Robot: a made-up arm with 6 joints.
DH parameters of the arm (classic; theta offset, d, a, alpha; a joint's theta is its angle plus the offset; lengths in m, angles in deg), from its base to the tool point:
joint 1: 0 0.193 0 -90
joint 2: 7.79 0 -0.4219 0
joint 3: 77.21 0 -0.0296 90
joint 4: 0 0.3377 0 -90
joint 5: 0 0 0.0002 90
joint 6: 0 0.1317 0 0
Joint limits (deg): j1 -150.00..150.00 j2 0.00..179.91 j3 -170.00..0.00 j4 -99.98..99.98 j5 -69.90..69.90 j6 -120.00..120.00
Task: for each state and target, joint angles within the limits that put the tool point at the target. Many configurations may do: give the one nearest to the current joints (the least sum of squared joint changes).
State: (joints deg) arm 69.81 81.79 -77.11 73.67 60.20 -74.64
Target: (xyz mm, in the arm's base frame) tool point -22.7 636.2 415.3
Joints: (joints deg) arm 83.05 115.04 -90.61 77.97 50.53 -74.64
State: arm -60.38 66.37 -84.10 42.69 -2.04 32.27
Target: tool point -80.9 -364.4 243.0
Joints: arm -102.13 92.64 -32.84 43.26 -1.68 32.27
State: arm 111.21 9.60 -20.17 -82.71 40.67 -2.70
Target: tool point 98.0 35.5 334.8
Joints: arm 107.74 5.63 -4.95 -80.70 53.18 -2.70
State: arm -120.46 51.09 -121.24 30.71 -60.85 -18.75
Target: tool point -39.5 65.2 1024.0
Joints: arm -115.32 66.66 -126.60 36.51 -54.33 -18.75
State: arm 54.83 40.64 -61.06 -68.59 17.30 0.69
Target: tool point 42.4 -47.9 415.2
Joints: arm 43.17 0.19 -17.52 -60.41 33.86 0.69
